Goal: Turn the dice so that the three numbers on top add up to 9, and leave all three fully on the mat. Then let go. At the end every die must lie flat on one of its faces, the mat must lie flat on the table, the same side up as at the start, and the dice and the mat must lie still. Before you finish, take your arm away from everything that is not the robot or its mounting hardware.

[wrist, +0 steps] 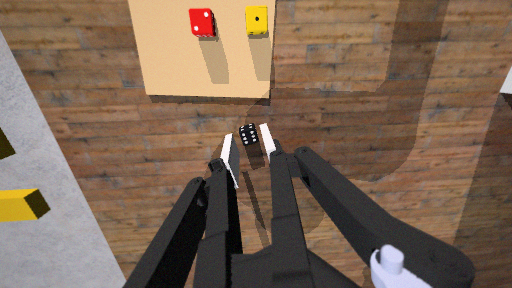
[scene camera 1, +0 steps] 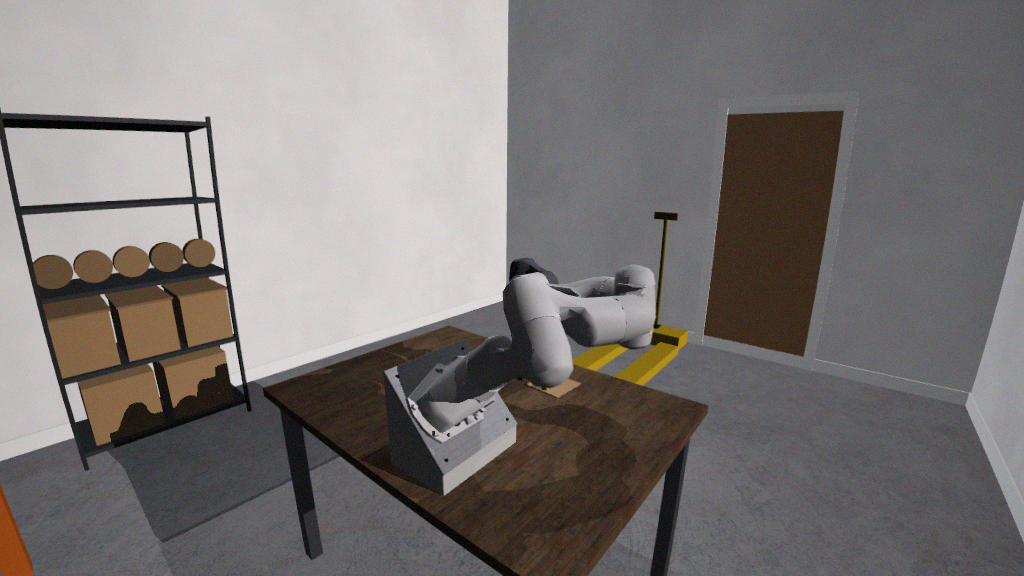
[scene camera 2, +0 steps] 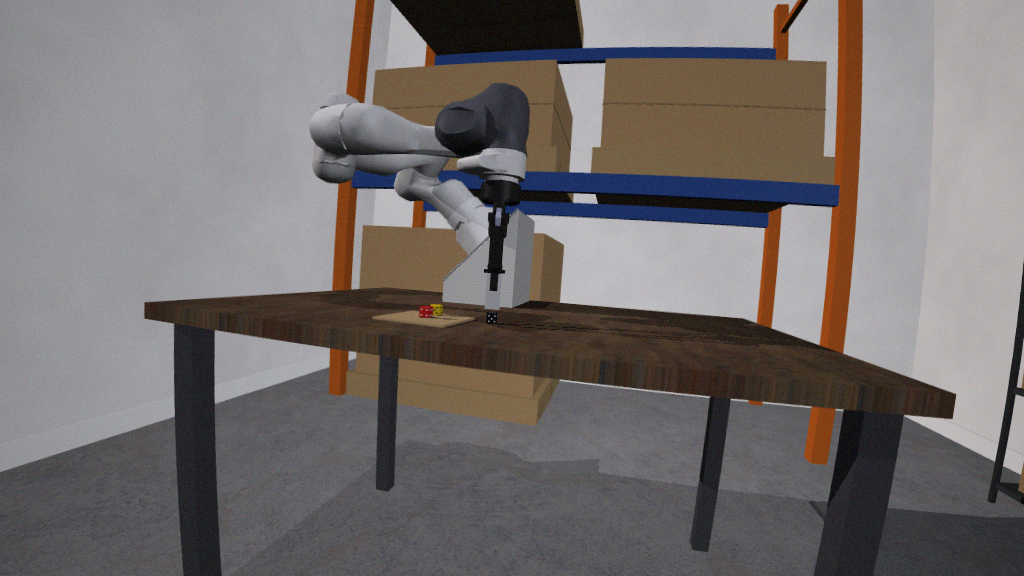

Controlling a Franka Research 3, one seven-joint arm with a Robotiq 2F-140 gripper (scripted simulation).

Note:
I see my gripper [scene camera 2: 492, 308] and a tan mat [scene camera 2: 412, 317].
The tan mat also shows in the wrist view [wrist: 173, 61]. My gripper is seen too in the wrist view [wrist: 249, 139].

